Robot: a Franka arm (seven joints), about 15 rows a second.
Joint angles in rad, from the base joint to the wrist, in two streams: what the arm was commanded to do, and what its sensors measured. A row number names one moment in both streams.
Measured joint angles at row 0: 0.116 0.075 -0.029 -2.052 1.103 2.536 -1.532
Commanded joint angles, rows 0 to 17: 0.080 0.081 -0.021 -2.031 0.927 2.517 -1.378; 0.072 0.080 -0.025 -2.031 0.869 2.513 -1.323; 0.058 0.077 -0.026 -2.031 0.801 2.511 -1.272; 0.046 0.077 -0.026 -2.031 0.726 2.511 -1.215; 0.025 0.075 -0.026 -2.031 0.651 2.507 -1.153; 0.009 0.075 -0.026 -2.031 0.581 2.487 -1.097; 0.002 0.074 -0.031 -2.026 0.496 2.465 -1.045; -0.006 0.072 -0.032 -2.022 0.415 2.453 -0.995; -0.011 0.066 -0.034 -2.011 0.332 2.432 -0.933; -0.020 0.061 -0.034 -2.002 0.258 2.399 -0.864; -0.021 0.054 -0.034 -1.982 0.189 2.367 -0.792; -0.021 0.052 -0.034 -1.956 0.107 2.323 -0.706; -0.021 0.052 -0.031 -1.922 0.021 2.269 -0.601; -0.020 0.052 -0.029 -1.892 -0.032 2.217 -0.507; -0.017 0.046 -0.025 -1.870 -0.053 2.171 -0.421; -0.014 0.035 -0.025 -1.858 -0.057 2.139 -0.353; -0.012 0.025 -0.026 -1.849 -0.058 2.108 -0.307; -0.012 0.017 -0.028 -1.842 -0.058 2.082 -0.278
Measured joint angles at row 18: -0.006 0.033 -0.033 -1.862 -0.032 2.138 -0.367
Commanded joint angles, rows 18 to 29: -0.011 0.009 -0.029 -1.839 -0.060 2.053 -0.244; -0.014 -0.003 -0.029 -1.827 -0.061 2.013 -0.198; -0.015 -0.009 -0.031 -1.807 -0.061 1.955 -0.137; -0.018 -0.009 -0.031 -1.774 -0.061 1.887 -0.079; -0.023 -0.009 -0.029 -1.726 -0.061 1.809 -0.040; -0.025 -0.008 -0.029 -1.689 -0.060 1.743 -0.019; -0.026 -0.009 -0.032 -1.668 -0.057 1.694 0.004; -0.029 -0.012 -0.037 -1.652 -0.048 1.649 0.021; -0.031 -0.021 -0.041 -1.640 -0.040 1.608 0.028; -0.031 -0.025 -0.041 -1.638 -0.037 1.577 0.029; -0.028 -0.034 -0.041 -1.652 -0.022 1.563 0.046; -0.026 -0.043 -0.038 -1.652 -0.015 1.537 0.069
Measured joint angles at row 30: -0.020 -0.031 -0.045 -1.650 -0.032 1.578 0.026
